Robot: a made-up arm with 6 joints. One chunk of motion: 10 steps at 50 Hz.
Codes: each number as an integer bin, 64 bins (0 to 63) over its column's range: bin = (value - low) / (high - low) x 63, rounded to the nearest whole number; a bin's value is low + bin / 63 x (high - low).
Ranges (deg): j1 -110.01..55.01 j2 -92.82..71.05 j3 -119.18..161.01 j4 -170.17..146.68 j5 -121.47..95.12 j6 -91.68..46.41
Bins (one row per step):
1: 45 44 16 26 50 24
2: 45 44 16 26 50 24
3: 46 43 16 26 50 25
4: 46 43 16 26 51 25
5: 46 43 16 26 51 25
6: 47 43 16 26 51 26
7: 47 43 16 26 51 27
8: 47 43 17 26 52 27
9: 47 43 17 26 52 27
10: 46 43 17 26 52 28
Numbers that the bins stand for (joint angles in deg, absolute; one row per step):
1: 7.86 21.63 -48.02 -39.41 50.43 -39.07
2: 7.86 21.63 -48.02 -39.41 50.43 -39.07
3: 10.48 19.03 -48.02 -39.41 50.43 -36.88
4: 10.48 19.03 -48.02 -39.41 53.86 -36.88
5: 10.48 19.03 -48.02 -39.41 53.86 -36.88
6: 13.10 19.03 -48.02 -39.41 53.86 -34.69
7: 13.10 19.03 -48.02 -39.41 53.86 -32.50
8: 13.10 19.03 -43.57 -39.41 57.30 -32.50
9: 13.10 19.03 -43.57 -39.41 57.30 -32.50
10: 10.48 19.03 -43.57 -39.41 57.30 -30.31

